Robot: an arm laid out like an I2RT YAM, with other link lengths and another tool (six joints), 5 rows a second.
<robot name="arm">
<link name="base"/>
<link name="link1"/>
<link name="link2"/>
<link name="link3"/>
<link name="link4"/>
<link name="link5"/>
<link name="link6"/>
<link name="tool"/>
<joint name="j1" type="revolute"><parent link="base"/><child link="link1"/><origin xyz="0 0 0.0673"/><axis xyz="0 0 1"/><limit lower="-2.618" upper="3.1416"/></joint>
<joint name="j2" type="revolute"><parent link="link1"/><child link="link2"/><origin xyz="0.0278 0.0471 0.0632"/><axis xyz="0 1 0"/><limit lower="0" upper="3.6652"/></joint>
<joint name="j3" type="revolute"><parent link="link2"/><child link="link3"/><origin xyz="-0.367 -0.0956 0"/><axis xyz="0 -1 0"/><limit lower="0" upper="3.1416"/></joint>
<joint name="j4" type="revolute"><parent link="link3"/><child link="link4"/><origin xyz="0.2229 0.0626 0.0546"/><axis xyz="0 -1 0"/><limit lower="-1.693" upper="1.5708"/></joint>
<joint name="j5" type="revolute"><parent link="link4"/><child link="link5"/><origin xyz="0.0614 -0.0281 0.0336"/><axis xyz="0 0 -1"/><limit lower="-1.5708" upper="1.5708"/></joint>
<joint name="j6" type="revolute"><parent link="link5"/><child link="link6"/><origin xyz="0.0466 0 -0.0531"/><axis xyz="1 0 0"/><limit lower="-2.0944" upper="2.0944"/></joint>
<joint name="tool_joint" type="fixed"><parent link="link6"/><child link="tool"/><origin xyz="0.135 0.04 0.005" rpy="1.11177 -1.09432 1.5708"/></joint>
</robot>
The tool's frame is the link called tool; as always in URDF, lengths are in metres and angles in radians.
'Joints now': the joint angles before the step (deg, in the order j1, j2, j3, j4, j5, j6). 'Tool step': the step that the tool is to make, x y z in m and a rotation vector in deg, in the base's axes. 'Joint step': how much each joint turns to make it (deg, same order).
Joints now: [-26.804 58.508 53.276 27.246 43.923 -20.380]
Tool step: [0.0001 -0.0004 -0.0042 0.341 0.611 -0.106]
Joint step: [-0.004 -0.073 -0.401 -0.361 0.105 -0.015]
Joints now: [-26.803 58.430 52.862 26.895 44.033 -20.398]
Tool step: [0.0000 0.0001 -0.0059 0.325 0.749 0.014]
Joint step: [0.006 -0.205 -0.779 -0.201 -0.025 -0.058]
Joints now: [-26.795 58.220 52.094 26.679 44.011 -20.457]
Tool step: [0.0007 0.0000 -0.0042 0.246 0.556 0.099]
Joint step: [0.013 -0.055 -0.503 -0.159 -0.091 0.001]
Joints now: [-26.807 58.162 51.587 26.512 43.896 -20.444]
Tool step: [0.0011 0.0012 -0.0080 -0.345 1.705 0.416]
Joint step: [-0.171 -0.333 -1.435 0.513 -0.916 -1.128]
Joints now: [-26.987 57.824 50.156 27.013 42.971 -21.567]
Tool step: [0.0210 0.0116 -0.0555 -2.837 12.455 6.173]
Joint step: [-1.256 -0.459 -8.552 2.914 -9.502 -7.363]
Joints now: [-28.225 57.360 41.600 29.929 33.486 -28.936]
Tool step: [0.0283 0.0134 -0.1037 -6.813 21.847 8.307]
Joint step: [-1.641 4.438 -14.634 10.661 -12.698 -16.334]
